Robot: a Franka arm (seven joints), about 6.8 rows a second.
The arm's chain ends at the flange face. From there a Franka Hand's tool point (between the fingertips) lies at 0.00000 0.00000 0.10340 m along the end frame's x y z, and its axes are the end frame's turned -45 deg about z.
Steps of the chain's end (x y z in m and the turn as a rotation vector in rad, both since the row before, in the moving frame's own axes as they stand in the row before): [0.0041, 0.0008, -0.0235, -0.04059, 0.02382, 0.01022]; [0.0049, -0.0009, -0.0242, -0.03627, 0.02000, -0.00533]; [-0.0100, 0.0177, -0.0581, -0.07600, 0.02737, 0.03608]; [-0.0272, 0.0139, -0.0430, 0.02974, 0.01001, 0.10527]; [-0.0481, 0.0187, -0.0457, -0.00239, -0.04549, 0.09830]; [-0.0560, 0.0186, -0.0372, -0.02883, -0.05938, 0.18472]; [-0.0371, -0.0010, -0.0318, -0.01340, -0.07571, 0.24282]
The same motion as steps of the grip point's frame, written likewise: [0.0011, 0.0082, -0.0236, -0.04554, -0.01186, 0.01022]; [0.0029, 0.0069, -0.0243, -0.03979, -0.01150, -0.00533]; [-0.0233, 0.0129, -0.0584, -0.07309, -0.03439, 0.03608]; [-0.0261, -0.0107, -0.0431, 0.01395, 0.02811, 0.10527]; [-0.0506, -0.0241, -0.0458, 0.03048, -0.03386, 0.09830]; [-0.0590, -0.0293, -0.0374, 0.02160, -0.06237, 0.18472]; [-0.0314, -0.0322, -0.0321, 0.04406, -0.06301, 0.24282]
